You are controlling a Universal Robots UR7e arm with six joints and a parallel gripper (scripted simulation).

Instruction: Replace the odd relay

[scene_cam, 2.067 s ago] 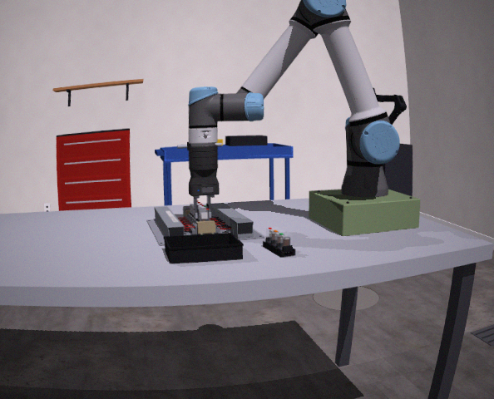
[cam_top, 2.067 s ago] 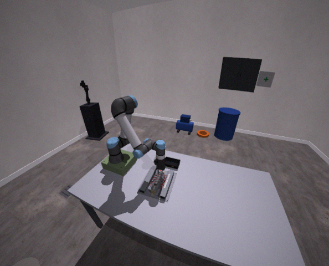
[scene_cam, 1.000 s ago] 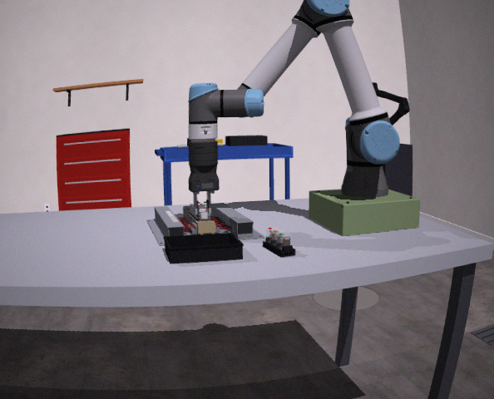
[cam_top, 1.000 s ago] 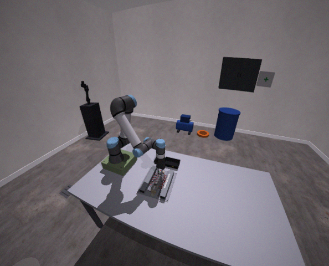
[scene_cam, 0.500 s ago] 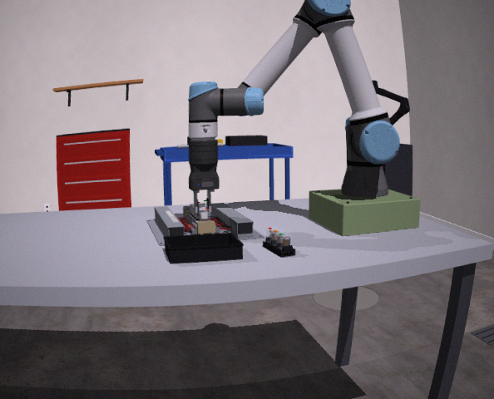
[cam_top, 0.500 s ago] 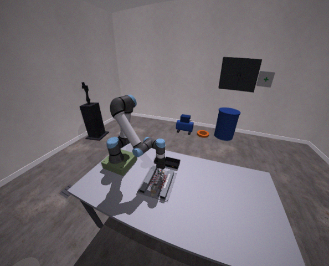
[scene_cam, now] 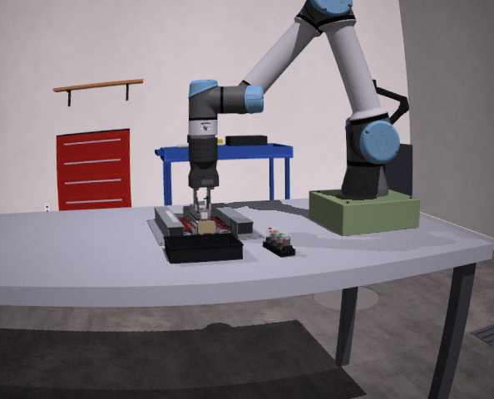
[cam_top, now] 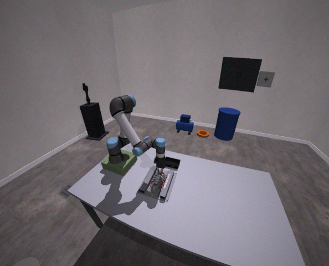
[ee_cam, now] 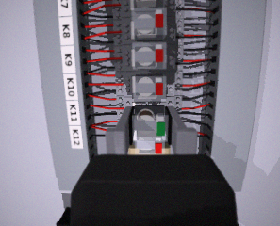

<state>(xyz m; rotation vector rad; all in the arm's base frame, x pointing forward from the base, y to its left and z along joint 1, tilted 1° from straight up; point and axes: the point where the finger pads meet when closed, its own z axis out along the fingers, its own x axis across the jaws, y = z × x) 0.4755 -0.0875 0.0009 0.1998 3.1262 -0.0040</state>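
My hand is 210 mm to the right of the black tray, 80 mm short of it and 60 mm above it.
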